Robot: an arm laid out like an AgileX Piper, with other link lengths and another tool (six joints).
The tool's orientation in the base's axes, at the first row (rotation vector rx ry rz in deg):
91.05 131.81 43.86
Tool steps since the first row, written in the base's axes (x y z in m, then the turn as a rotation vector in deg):
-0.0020 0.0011 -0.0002 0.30 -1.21 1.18
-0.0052 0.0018 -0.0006 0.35 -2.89 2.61
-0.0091 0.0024 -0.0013 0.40 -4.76 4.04
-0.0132 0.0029 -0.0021 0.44 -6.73 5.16
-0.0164 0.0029 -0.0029 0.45 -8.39 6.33
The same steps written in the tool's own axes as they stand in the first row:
0.0018 -0.0014 -0.0005 -1.12 0.55 -1.18
0.0036 -0.0040 -0.0015 -2.55 0.92 -2.82
0.0055 -0.0073 -0.0026 -4.15 1.23 -4.51
0.0075 -0.0108 -0.0037 -5.88 1.34 -5.98
0.0086 -0.0138 -0.0046 -7.30 1.54 -7.42

